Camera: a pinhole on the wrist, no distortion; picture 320 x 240 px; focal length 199.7 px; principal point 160.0 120.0 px. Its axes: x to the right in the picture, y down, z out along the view. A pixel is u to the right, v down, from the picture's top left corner.
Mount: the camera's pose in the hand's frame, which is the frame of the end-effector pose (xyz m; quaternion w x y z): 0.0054 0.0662 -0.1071 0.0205 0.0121 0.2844 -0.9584
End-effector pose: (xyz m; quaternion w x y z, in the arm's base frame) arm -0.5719 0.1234 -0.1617 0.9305 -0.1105 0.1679 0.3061
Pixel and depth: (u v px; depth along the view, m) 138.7 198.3 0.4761
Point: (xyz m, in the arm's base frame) -0.2688 -0.0603 0.0280
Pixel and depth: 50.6 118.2 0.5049
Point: -0.1639 0.2165 0.0553
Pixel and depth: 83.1 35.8 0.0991
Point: -0.5706 0.1831 -0.1820
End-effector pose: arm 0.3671 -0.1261 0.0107 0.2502 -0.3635 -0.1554 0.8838
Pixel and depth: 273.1 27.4 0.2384
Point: 0.3362 -0.2362 0.1790
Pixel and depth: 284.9 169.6 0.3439
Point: 0.4693 -0.0889 0.3076
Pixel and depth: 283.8 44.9 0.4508
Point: 0.3032 -0.2794 0.4369
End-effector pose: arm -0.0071 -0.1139 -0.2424 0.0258 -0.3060 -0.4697 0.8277
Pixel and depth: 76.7 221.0 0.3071
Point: -0.2111 0.0046 -0.1021
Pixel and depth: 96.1 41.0 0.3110
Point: -0.2028 -0.2545 -0.2075
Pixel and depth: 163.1 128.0 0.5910
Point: -0.2660 -0.2485 0.1207
